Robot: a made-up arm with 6 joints.
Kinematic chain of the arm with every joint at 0, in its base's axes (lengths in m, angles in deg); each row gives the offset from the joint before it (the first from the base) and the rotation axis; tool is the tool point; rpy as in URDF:
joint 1: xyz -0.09 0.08 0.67 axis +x
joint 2: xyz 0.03 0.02 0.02 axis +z
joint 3: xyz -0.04 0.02 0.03 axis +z
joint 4: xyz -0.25 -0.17 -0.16 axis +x
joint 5: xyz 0.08 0.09 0 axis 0.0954 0.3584 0.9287
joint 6: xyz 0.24 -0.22 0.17 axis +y
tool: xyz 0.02 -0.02 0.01 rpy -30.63 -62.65 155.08
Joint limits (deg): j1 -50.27..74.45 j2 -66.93..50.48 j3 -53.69..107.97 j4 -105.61..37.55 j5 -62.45..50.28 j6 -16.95..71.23
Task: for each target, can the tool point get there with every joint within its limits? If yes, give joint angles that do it. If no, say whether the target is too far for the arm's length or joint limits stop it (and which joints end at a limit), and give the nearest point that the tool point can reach.
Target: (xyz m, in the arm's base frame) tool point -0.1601 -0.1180 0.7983
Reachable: yes | joints -27.11 -57.77 12.86 4.32 11.52 34.91
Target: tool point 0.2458 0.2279 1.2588
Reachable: no: joint limits stop it (at a limit: joint 1, joint 2, joint 3, joint 6) | nearest point 0.1952 0.2219 1.0555 | short by 0.210 m
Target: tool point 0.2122 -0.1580 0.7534
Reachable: yes | joints 18.10 37.41 41.15 -11.90 -39.44 42.22
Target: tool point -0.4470 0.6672 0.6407
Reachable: no: joint limits stop it (at a limit: joint 3, joint 4, joint 5) | nearest point -0.3985 0.5961 0.6442 | short by 0.086 m
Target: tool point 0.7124 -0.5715 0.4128
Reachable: no: too far | nearest point 0.3246 -0.2600 0.5358 | short by 0.512 m
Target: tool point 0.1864 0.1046 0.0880
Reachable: no: joint limits stop it (at a limit: joint 1, joint 2, joint 4, joint 6) | nearest point 0.1488 0.0150 0.1884 | short by 0.140 m
